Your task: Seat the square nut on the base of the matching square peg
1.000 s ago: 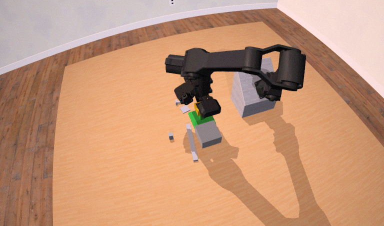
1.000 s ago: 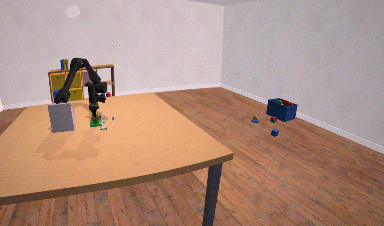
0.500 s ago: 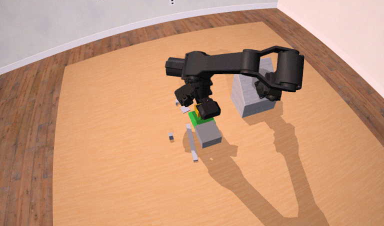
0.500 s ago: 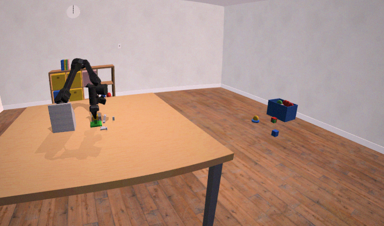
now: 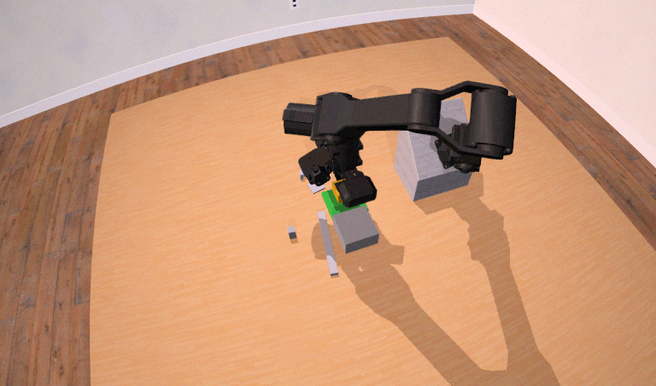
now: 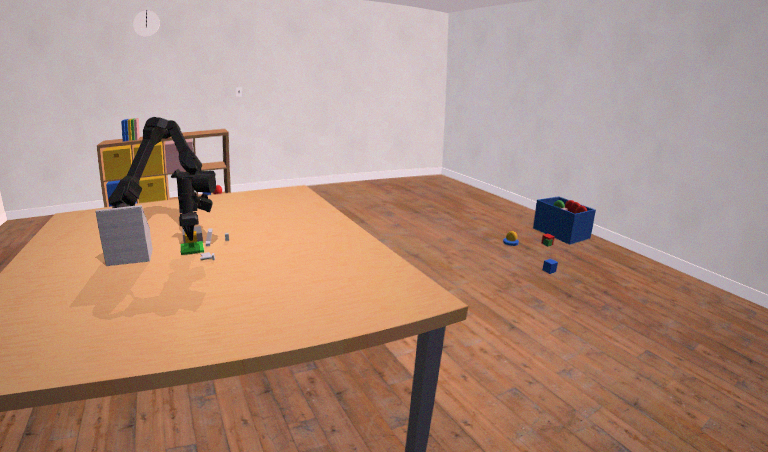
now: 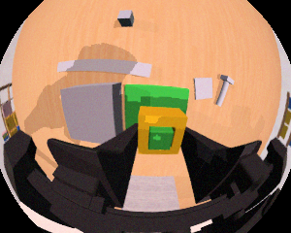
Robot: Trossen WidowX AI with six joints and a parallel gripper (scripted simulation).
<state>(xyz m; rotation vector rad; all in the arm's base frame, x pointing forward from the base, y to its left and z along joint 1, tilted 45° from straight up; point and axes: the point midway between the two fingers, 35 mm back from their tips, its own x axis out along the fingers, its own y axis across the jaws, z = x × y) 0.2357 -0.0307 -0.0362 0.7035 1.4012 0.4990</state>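
Right now my hand is 1 cm short of the grey block, 8 cm to the right of it and 6 cm above it. The rest, counted from my hand: bolt 4 cm ahead, 11 cm to the right, 7 cm below; flat grey plate 4 cm ahead, 7 cm to the right, 7 cm below; long grey bar 7 cm ahead, 8 cm to the left, 7 cm below.
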